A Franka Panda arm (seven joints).
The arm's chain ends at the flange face. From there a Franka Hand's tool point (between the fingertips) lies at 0.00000 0.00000 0.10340 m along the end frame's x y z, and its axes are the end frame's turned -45 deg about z.
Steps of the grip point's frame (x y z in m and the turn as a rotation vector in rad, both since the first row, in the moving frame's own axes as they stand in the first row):
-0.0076, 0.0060, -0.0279, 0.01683, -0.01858, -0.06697
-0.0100, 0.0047, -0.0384, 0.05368, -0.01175, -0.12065
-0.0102, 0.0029, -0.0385, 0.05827, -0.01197, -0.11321
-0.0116, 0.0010, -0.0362, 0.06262, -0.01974, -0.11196
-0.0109, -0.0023, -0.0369, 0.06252, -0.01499, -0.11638
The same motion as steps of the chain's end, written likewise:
0.0015, 0.0094, -0.0279, -0.00124, -0.02504, -0.06697
0.0012, 0.0132, -0.0382, 0.02965, -0.04627, -0.12065
0.0002, 0.0123, -0.0383, 0.03274, -0.04967, -0.11321
-0.0013, 0.0117, -0.0360, 0.03032, -0.05824, -0.11196
-0.0035, 0.0092, -0.0367, 0.03361, -0.05481, -0.11638

